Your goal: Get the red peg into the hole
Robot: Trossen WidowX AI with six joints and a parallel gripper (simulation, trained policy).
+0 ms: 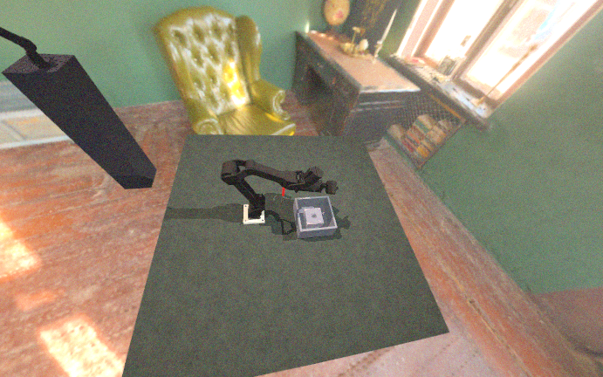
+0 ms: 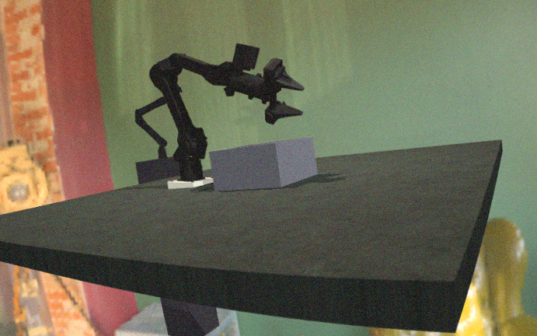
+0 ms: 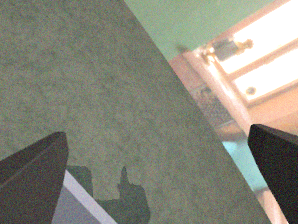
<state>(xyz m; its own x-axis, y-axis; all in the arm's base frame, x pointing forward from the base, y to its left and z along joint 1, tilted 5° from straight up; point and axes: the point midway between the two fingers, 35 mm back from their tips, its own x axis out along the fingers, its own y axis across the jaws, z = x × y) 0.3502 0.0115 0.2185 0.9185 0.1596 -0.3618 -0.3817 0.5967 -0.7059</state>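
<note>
Now: the red peg 23 cm behind my gripper tip, 15 cm below it and 9 cm to the left of it. Also, from my gripper tip: grey box: 16 cm below, 9 cm to the right, 9 cm behind.
</note>
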